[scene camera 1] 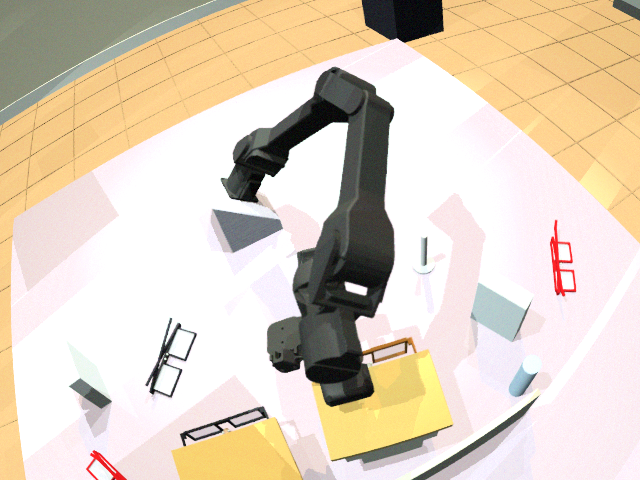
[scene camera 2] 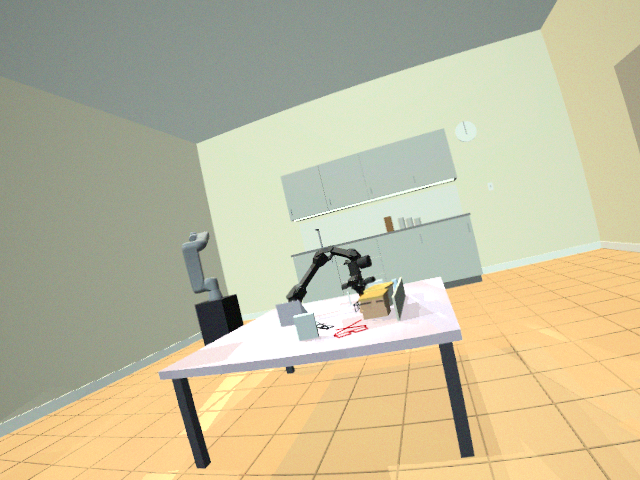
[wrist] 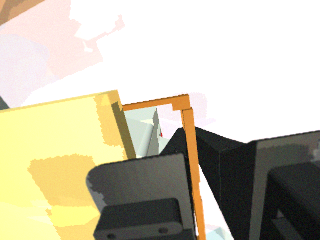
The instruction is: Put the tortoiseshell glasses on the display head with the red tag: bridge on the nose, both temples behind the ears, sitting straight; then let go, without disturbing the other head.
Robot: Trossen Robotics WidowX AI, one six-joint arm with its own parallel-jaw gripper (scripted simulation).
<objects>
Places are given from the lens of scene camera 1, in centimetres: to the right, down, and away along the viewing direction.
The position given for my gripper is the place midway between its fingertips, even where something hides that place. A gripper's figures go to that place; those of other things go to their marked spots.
my gripper (scene camera 1: 342, 366): 3, 18, 68
tortoiseshell glasses (scene camera 1: 396, 348): 11, 15, 68
</objects>
